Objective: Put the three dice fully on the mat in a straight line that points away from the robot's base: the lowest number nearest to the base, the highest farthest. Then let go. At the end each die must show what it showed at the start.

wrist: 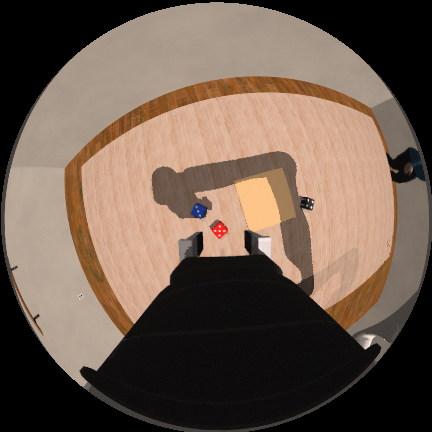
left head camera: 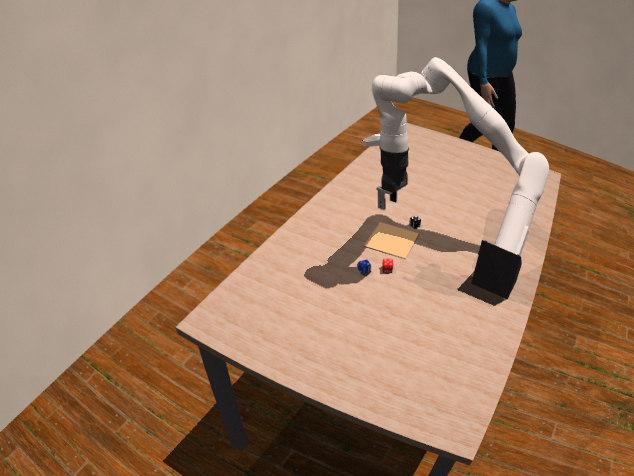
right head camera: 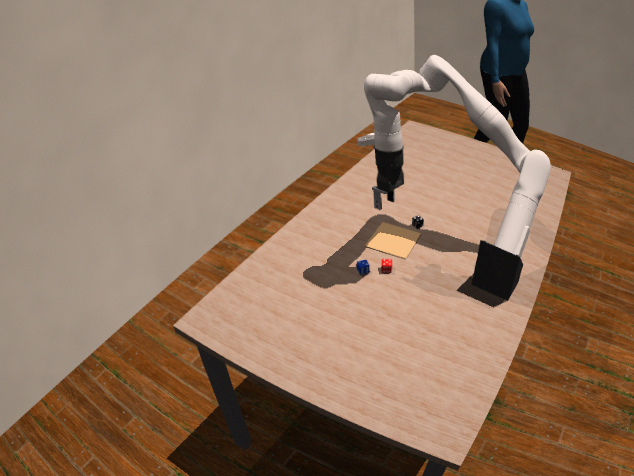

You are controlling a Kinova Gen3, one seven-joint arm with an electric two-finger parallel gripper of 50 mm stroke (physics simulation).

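Where they show: gripper, fingertip midpoint: (wrist: 223, 239) (left head camera: 387, 205) (right head camera: 384, 204); arm's base, link origin: (left head camera: 505, 253) (right head camera: 505, 253).
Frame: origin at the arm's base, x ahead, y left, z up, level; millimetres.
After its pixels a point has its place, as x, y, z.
Observation:
A red die (left head camera: 387, 265) {324, 157, -97} (right head camera: 386, 265) {324, 156, -96} (wrist: 219, 230) {330, 143, -94}, five pips up, lies on the table beside the tan mat (left head camera: 391, 245) {377, 41, -121} (right head camera: 391, 246) {376, 47, -121} (wrist: 259, 204) {378, 34, -121}. A blue die (left head camera: 364, 266) {377, 201, -96} (right head camera: 363, 267) {374, 201, -98} (wrist: 199, 210) {384, 184, -95} lies near it, off the mat, farther from the base; its top looks like three. A black die (left head camera: 414, 221) {363, -88, -96} (right head camera: 417, 221) {361, -90, -97} (wrist: 307, 203) {368, -98, -95}, apparently four up, lies off the mat's opposite side. My gripper (left head camera: 387, 202) {358, 127, 86} (right head camera: 384, 202) {358, 127, 86} (wrist: 223, 239) {358, 127, 86} is open and empty, well above the table; in the wrist view the red die shows between and beyond the fingertips.
The robot's black base (left head camera: 495, 268) {12, 47, -32} (right head camera: 495, 268) {10, 47, -29} stands at the table's right side in the head views. The arm's shadow crosses part of the mat and reaches the blue die. A person in blue (left head camera: 496, 46) (right head camera: 509, 43) stands beyond the table's far end.

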